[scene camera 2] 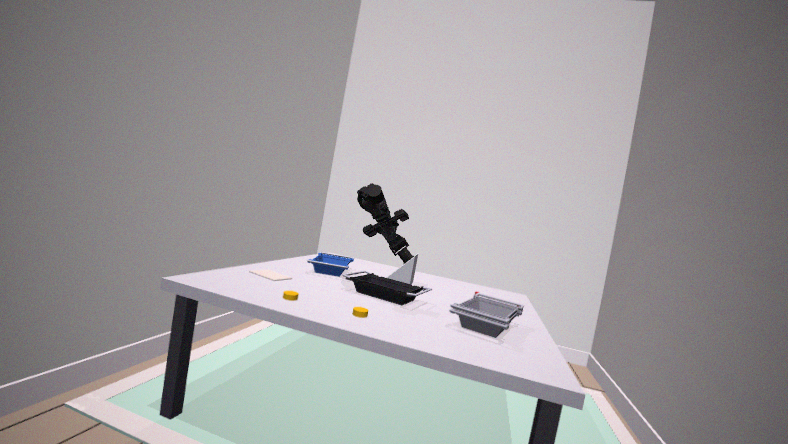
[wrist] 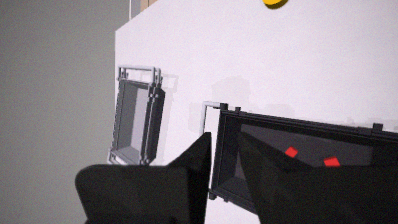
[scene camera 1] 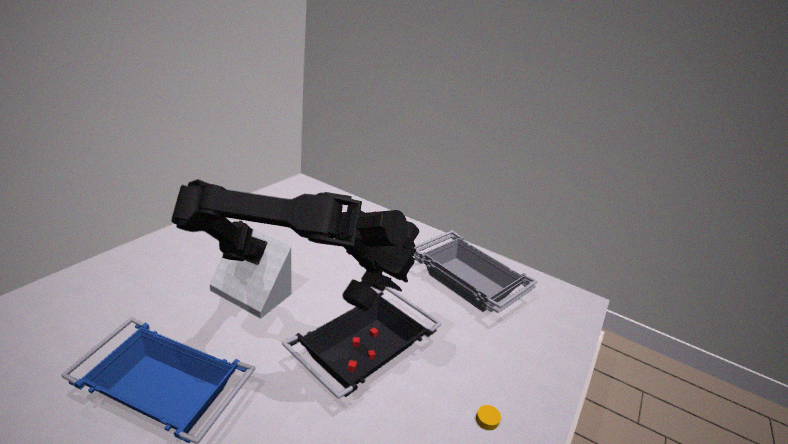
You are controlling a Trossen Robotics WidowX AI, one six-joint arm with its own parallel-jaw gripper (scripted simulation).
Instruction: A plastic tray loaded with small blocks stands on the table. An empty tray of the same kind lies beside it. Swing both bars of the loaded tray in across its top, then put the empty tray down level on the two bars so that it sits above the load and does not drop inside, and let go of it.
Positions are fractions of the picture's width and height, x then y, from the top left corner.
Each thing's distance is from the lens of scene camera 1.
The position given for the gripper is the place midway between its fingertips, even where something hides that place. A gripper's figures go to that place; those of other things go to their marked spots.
gripper (scene camera 1: 0.51, 0.65): 0.86 m
blue tray (scene camera 1: 0.22, 0.87): 1.01 m
